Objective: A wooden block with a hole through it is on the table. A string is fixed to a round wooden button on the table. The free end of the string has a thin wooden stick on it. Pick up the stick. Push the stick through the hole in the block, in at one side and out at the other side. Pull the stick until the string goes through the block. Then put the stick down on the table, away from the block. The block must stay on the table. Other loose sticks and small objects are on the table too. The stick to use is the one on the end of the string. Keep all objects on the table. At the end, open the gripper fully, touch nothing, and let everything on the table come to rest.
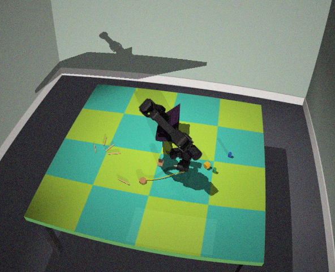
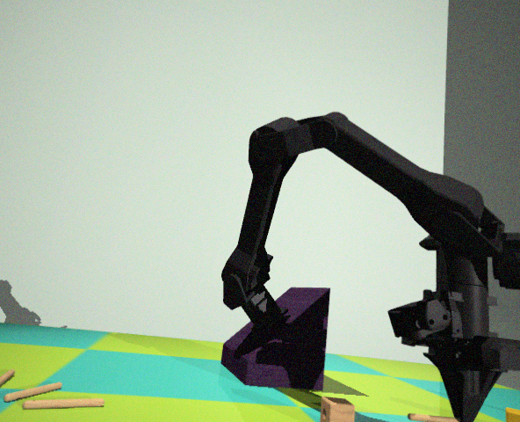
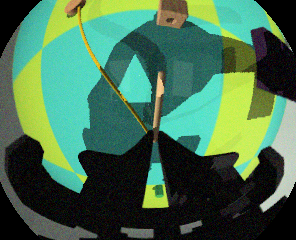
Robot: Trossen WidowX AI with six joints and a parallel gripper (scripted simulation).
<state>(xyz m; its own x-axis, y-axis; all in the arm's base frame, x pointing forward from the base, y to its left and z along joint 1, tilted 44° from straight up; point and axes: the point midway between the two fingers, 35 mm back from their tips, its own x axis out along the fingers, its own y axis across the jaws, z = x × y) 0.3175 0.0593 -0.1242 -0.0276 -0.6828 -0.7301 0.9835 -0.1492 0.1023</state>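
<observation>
The wooden block is 3 cm behind my gripper tip, 14 cm to the right of it and 1 cm below it. Also, from my gripper tip: green piece (17 cm to the left, 1 cm below); orange cube (4 cm behind, 13 cm to the left, 1 cm below); thin wooden stick (1 cm to the right).
</observation>
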